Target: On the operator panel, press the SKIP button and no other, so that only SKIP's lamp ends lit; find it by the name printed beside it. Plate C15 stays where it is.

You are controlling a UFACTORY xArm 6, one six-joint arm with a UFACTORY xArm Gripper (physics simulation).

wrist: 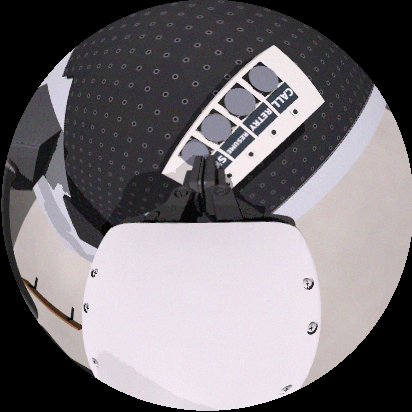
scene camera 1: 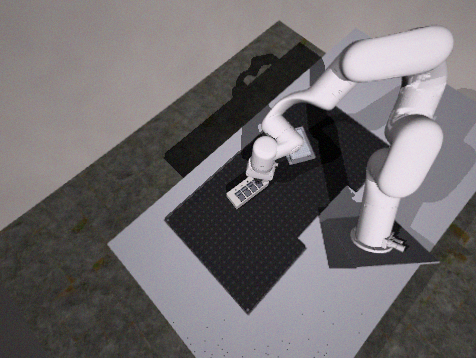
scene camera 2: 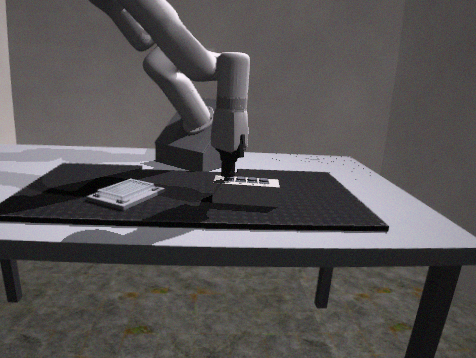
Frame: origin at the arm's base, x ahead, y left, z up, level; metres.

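Seen in the pictures: gripper, fingertip midpoint: [wrist: 206,169] [scene camera 1: 257,180] [scene camera 2: 227,176]; arm's base, link origin: [scene camera 1: 370,239] [scene camera 2: 199,120].
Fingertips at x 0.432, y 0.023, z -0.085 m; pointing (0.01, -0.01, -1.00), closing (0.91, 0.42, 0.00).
Note:
Pixels of each thing's top centre, then the offset from my fingertips to it. "*": a spot on its surface instead. Level surfaces: height alone.
- white operator panel, surface spot: [wrist: 303,82] [scene camera 2: 275,183] [scene camera 1: 232,197] * 0.042 m ahead, 0.117 m left, 0.008 m down
- SKIP button, surface spot: [wrist: 191,147] * 0.019 m back, 0.013 m left, 0.005 m down
- SKIP label, surface spot: [wrist: 221,160] * 0.010 m ahead, 0.009 m left, 0.008 m down
- SKIP's lamp, top centre: [wrist: 229,174] 0.023 m ahead, 0.002 m right, 0.008 m down
- pale plate, top centre: [scene camera 2: 126,186] [scene camera 1: 297,143] 0.035 m back, 0.255 m right, 0.035 m down
- black perforated mat, surface height: 0.061 m down
- pale table, surface height: 0.074 m down
The white operator panel [scene camera 1: 232,199] [scene camera 2: 272,183] [wrist: 303,82] carries a row of round grey buttons with dark name labels, reading CALL, RETRY, RESUME and one showing its S. My gripper [scene camera 2: 228,175] [wrist: 206,169] is shut and empty, with its tips down at the SKIP button [wrist: 191,147], the end button, overlapping its edge in the wrist view. Whether they touch it is hard to tell. The fingers hide part of the SKIP label [wrist: 221,160]. SKIP's lamp [wrist: 229,175] looks dark, as do the other lamps. A pale plate [scene camera 1: 301,145] [scene camera 2: 127,189], probably C15, rests on a grey base; its name is unreadable.
The panel and the plate's base stand on a black perforated mat [scene camera 1: 235,255] [scene camera 2: 325,210] [wrist: 150,60] on the pale table [scene camera 1: 150,250] [scene camera 2: 400,220]. The plate stands apart from the panel, to its left in the second scene view. The arm's shadow crosses the mat.

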